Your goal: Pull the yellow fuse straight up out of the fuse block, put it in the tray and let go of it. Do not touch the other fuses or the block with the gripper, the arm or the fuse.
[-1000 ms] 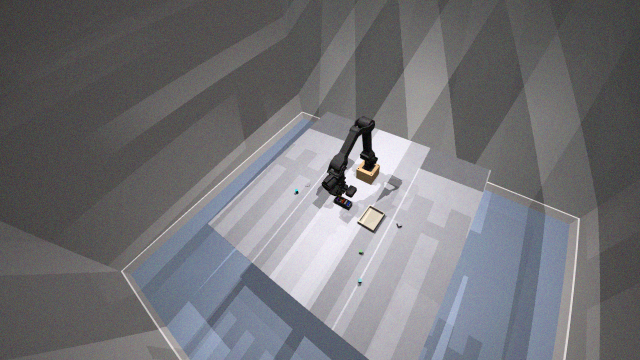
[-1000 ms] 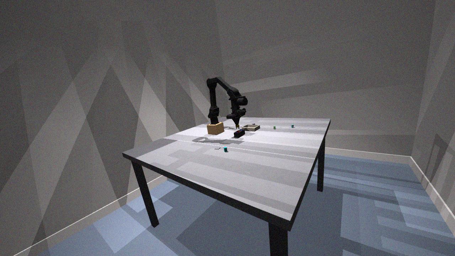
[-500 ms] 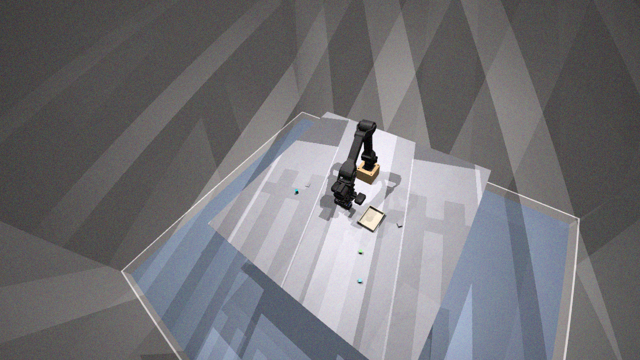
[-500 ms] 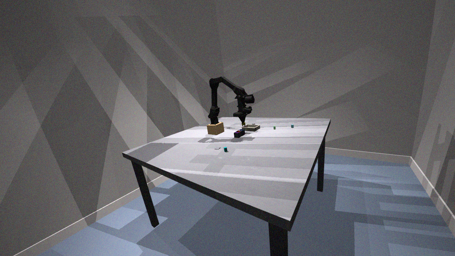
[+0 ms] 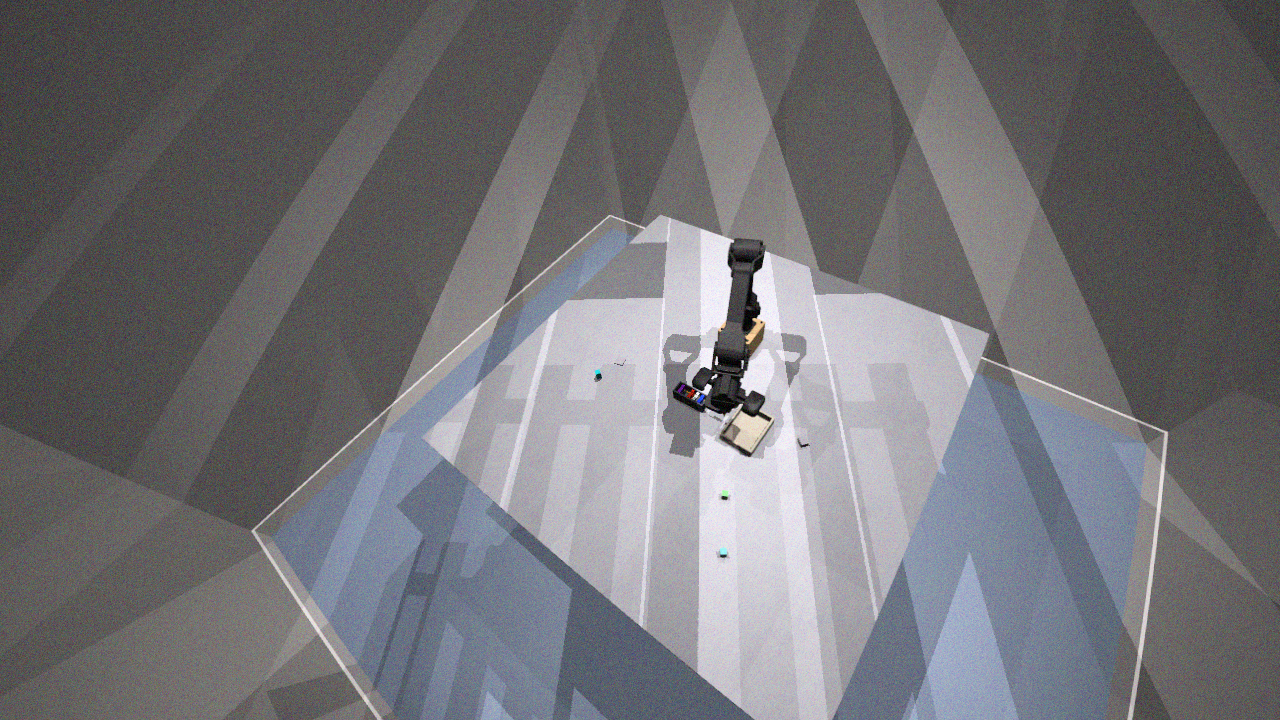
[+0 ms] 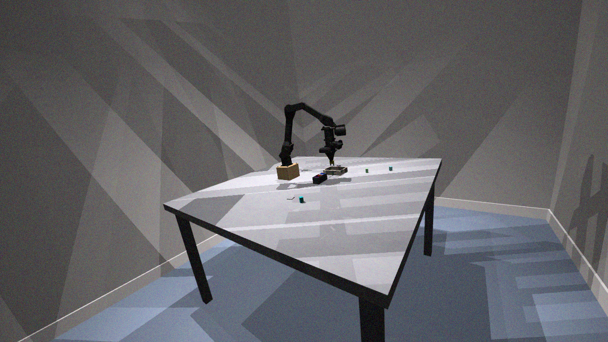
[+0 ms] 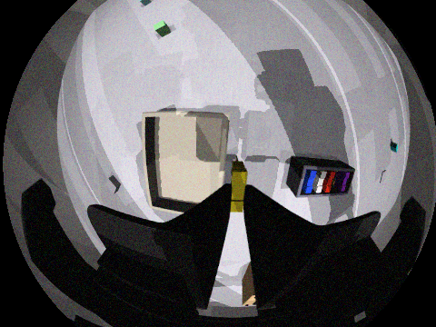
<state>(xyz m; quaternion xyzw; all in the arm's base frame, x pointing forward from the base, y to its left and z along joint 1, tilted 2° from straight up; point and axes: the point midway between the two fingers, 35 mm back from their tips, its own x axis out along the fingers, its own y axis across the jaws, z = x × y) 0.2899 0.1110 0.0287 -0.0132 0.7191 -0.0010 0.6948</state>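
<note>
Now: gripper tip 2 cm past the cream tray, 6 cm to the right of it and 9 cm above it. Round my gripper tip: yellow fuse: 1 cm below; then teal cube: 7 cm ahead, 43 cm to the right, 8 cm below.
</note>
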